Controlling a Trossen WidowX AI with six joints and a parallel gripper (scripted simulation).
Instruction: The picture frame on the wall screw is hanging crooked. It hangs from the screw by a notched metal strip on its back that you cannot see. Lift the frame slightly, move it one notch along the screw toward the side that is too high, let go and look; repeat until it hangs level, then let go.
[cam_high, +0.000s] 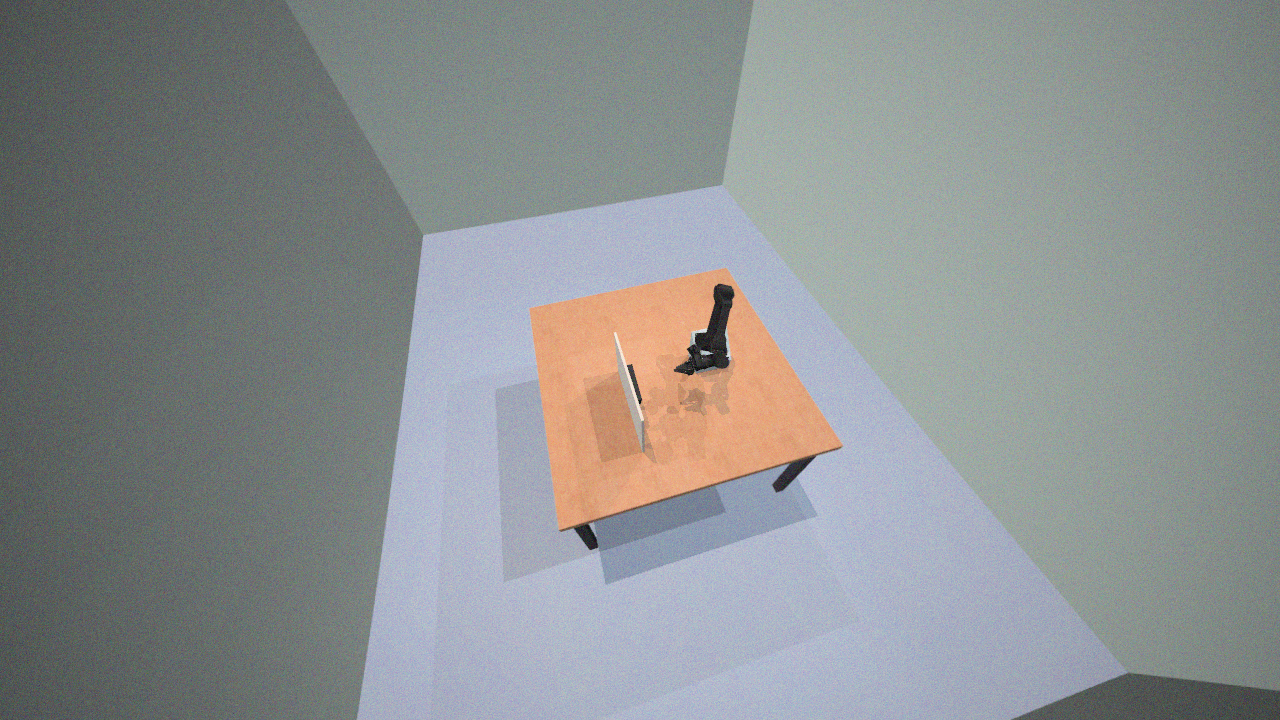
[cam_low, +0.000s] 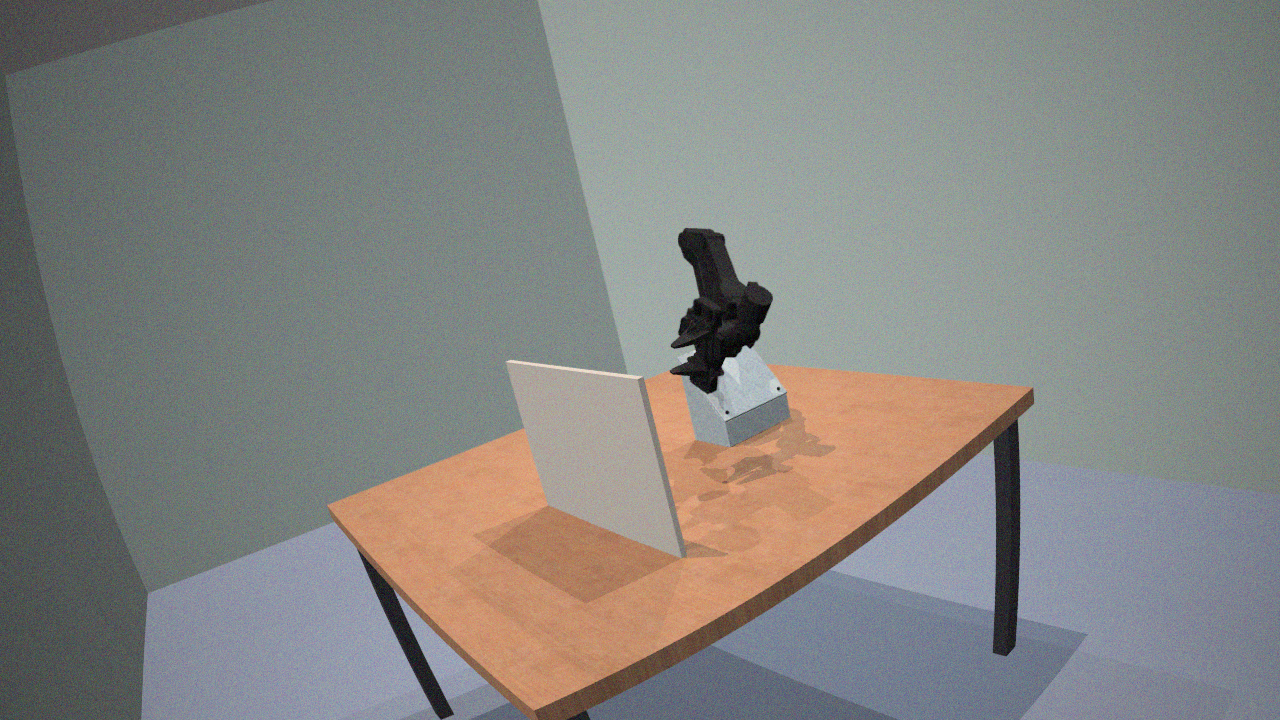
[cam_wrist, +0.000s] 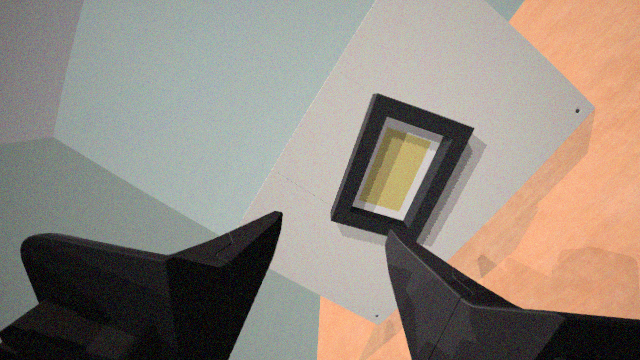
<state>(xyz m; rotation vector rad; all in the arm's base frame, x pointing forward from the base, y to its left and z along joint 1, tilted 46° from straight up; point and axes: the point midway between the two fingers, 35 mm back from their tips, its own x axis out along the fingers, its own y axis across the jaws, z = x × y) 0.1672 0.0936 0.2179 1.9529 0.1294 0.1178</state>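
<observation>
Right now the picture frame is 200 mm ahead of my gripper tip and 90 mm below it. Also, from my gripper tip: wall panel: 210 mm ahead, 100 mm below, 20 mm to the left.
</observation>
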